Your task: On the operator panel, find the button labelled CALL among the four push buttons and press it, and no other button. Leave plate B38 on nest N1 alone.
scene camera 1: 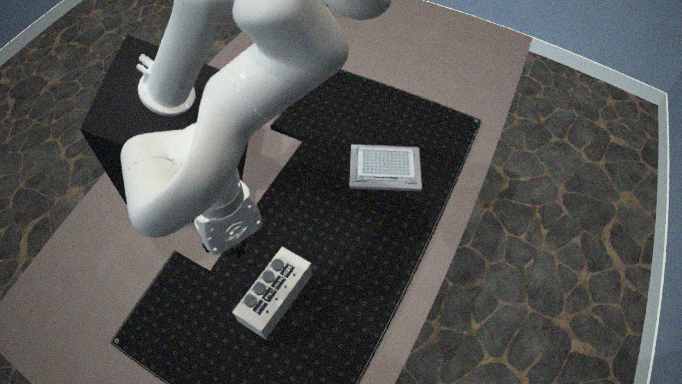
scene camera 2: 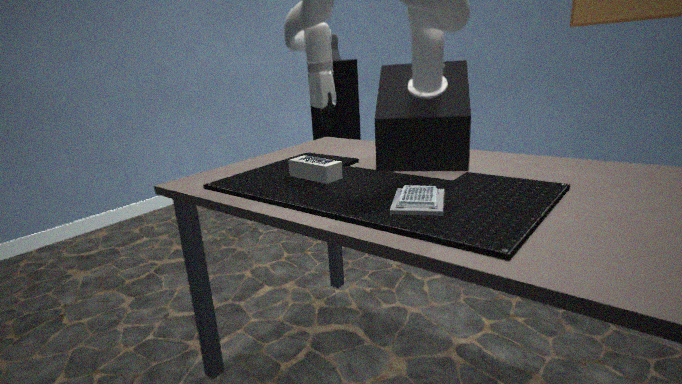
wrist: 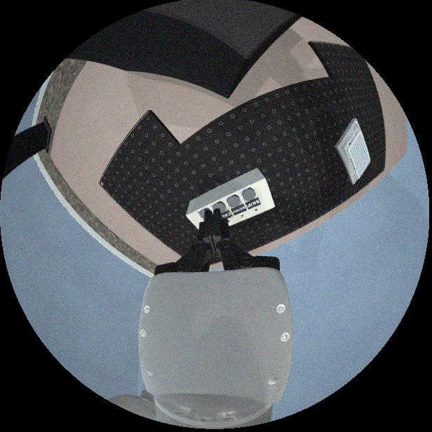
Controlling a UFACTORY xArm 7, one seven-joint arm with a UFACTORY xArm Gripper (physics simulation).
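Seen in the pictures: gripper, fingertip midpoint: (scene camera 1: 238, 250) (scene camera 2: 326, 129); arm's base, origin of the base link: (scene camera 1: 166, 92) (scene camera 2: 427, 86).
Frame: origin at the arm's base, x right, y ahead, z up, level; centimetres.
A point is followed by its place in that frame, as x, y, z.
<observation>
The operator panel (scene camera 1: 272, 307) {23.7, 38.0, -18.5} (scene camera 2: 312, 172) {18.1, 39.5, -21.1} (wrist: 267, 200) is a white box with four round grey buttons in a row. In the wrist view, SKIP and RETRY labels stand by two buttons. The CALL button (scene camera 1: 259, 288) {21.6, 34.0, -18.2} (wrist: 219, 205) is beside RETRY; its label is partly covered by the fingers. The end button (scene camera 1: 251, 300) {24.5, 33.9, -18.2} (wrist: 204, 213) has a label I cannot read. My gripper (wrist: 214, 218) is shut and empty, above the panel; its tips overlap the gap between CALL and the end button in the wrist view. Plate B38 (scene camera 1: 385, 162) {-18.4, 42.5, -21.3} (scene camera 2: 419, 194) {-19.2, 43.2, -21.2} (wrist: 359, 150) sits on nest N1 (scene camera 1: 354, 172) {-13.7, 37.0, -22.6} (scene camera 2: 415, 212) {-21.7, 50.1, -23.1}.
The black perforated mat (scene camera 1: 340, 240) {2.8, 41.6, -23.8} (scene camera 2: 500, 220) {-38.8, 44.3, -23.8} (wrist: 280, 130) lies on the brownish table (scene camera 1: 65, 265) {38.3, -13.0, -25.1} (scene camera 2: 600, 240) {-56.8, 42.3, -25.1} under panel and nest. The black pedestal (scene camera 2: 422, 142) {-4.4, 12.3, -15.7} carries the arm behind the mat. Another black pedestal stands farther back in scene camera 2.
</observation>
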